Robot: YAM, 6 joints.
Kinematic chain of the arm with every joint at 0, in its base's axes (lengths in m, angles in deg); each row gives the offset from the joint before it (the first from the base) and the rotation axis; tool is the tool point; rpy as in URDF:
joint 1: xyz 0 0 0.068 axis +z
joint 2: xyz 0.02 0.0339 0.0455 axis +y
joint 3: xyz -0.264 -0.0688 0 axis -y
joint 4: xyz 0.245 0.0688 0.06 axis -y
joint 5: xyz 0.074 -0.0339 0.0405 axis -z
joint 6: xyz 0.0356 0 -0.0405 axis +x
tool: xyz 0 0 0 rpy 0 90 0
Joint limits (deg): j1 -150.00..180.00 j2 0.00..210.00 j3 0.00..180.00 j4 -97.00..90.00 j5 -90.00..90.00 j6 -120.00..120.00
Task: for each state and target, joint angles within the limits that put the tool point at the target. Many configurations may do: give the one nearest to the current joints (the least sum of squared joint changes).
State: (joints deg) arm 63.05 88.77 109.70 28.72 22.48 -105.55
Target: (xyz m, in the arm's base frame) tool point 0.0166 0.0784 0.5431
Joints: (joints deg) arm 84.88 41.91 71.08 19.59 15.55 -105.55
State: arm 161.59 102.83 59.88 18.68 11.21 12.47
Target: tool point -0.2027 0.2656 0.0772
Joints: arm 128.89 110.29 44.52 14.06 14.63 12.47
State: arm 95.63 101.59 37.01 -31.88 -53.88 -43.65
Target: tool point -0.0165 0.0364 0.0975
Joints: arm 78.88 97.58 10.42 -71.98 -40.69 -43.65
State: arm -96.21 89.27 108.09 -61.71 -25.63 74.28
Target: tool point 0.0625 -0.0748 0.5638
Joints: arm -62.67 63.01 117.33 -64.97 -36.53 74.28
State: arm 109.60 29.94 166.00 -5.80 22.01 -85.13
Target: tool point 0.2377 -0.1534 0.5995
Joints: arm 143.74 36.36 138.76 -24.17 28.36 -85.13
